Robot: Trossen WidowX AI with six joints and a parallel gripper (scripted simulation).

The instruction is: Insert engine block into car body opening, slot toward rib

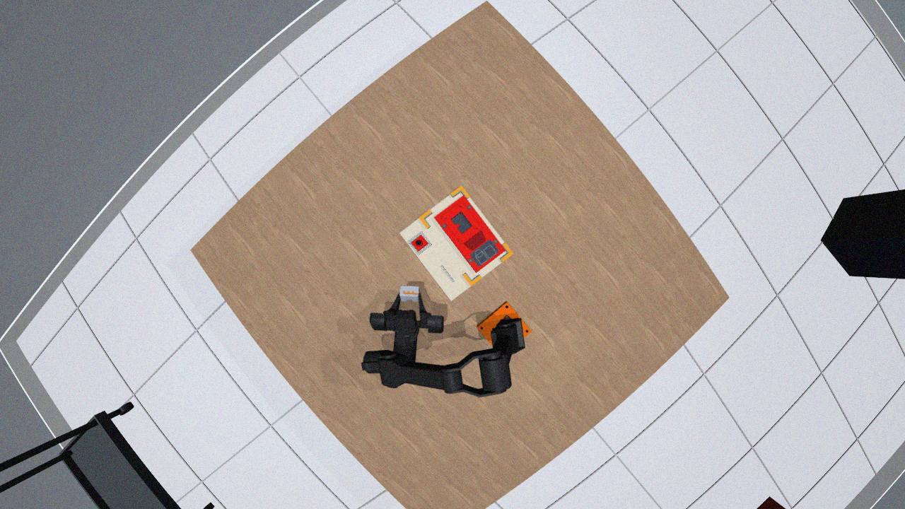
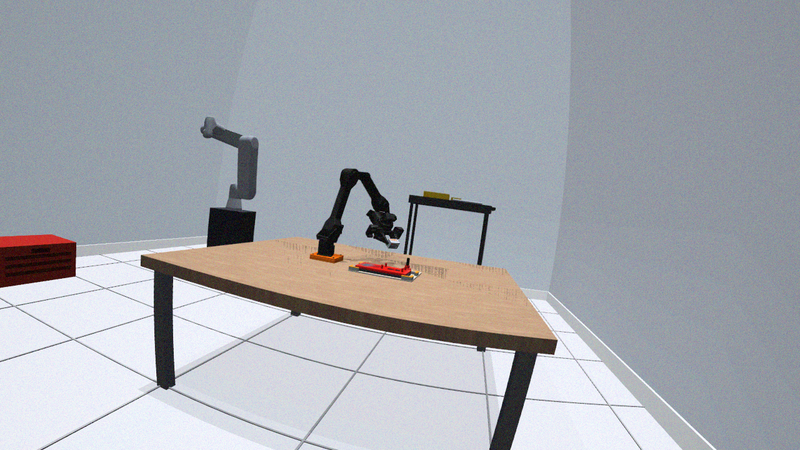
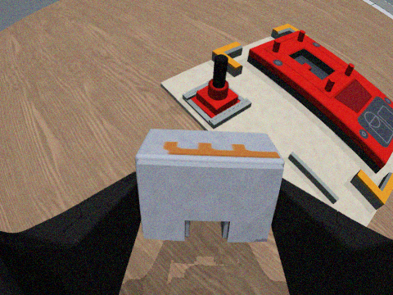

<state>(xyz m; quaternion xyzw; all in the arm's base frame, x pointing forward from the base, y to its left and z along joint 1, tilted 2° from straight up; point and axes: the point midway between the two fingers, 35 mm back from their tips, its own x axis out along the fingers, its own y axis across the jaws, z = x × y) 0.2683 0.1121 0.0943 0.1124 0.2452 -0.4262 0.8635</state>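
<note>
My gripper tip is now 120 mm to the left of the small stand, 70 mm short of it and 60 mm above it. Round my gripper tip: engine block (right at my gripper tip).
</note>
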